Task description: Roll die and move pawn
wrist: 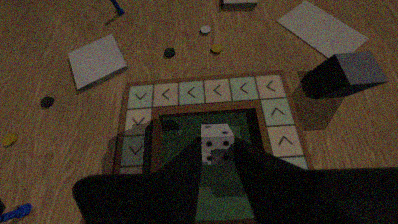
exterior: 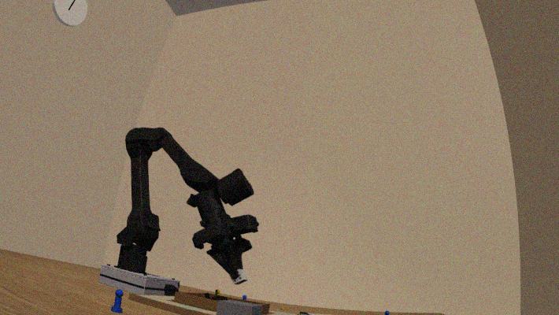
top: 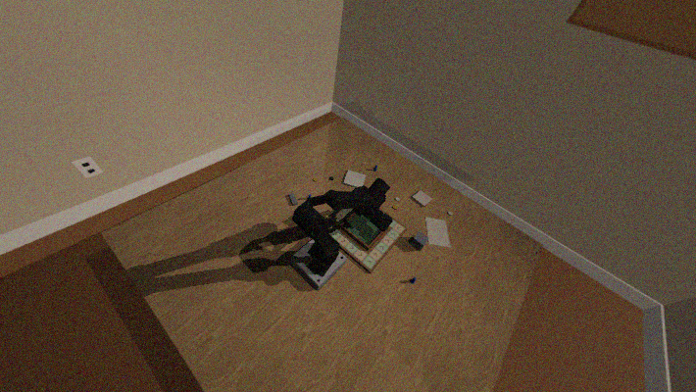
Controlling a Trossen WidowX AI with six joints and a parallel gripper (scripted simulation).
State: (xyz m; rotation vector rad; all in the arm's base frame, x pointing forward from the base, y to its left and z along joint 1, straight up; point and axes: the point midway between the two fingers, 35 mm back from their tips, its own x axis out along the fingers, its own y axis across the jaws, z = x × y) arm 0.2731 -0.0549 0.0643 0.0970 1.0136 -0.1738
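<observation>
The yellow pawn lies 130 mm to the left of my gripper tip, 80 mm behind it and 60 mm below it. Round my gripper tip: white die (right at my gripper tip); green dice tray (80 mm below, 30 mm behind, 10 mm to the left); white sheet (280 mm to the right, 170 mm ahead, 80 mm below).
</observation>
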